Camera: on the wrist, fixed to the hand. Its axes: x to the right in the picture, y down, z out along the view.
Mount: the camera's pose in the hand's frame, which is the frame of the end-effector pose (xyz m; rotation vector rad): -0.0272 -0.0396 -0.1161 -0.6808 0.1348 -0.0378
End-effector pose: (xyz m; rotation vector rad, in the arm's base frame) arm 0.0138 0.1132 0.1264 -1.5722 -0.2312 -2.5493
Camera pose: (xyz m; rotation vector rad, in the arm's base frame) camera -0.0833 0.1295 0.0483 1.3338 -0.5993 2.5051
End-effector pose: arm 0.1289 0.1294 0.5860 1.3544 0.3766 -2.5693
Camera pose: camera 0.2220 0.2059 0.5503 1.2448 1.1749 -2.0624
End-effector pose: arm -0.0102 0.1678 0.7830 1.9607 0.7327 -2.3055
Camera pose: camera 0.0904 0.2380 0.8104 1.7723 1.3484 -1.6162
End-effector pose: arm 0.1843 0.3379 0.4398 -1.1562 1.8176 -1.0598
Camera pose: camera 0.1045 0.3827 0.5259 -1.5308 2.3636 -0.5438
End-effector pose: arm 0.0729 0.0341 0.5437 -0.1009 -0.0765 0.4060
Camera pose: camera 0.0744 -0.0225 0.4315 -0.7959 -0.0810 0.3205
